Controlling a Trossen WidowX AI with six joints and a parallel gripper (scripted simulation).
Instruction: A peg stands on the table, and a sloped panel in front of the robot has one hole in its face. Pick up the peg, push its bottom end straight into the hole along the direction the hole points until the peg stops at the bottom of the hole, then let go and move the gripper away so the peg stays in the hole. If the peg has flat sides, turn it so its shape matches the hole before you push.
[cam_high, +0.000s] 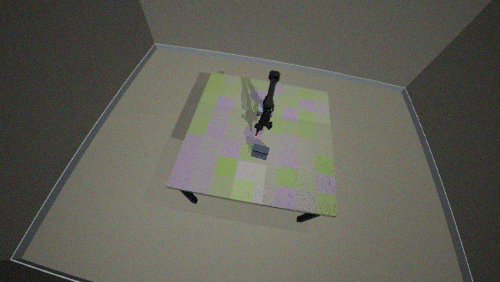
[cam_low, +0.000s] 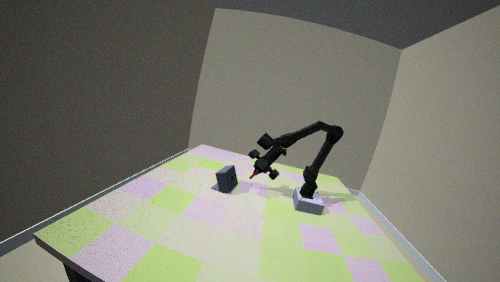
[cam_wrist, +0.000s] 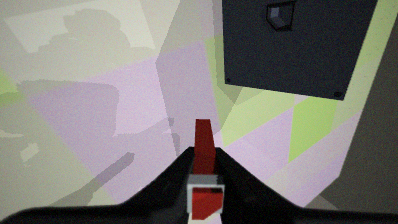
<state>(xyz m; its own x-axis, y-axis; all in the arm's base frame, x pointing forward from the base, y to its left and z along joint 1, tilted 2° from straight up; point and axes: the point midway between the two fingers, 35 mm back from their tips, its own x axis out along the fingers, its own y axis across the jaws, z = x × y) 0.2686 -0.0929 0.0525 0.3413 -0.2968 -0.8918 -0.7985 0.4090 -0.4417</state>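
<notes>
Now: gripper tip 14 cm short of the dark sloped panel, 5 cm above it and 3 cm to the right of it. Round my gripper tip: red square peg: 1 cm to the left, 1 cm behind, 1 cm above.
</notes>
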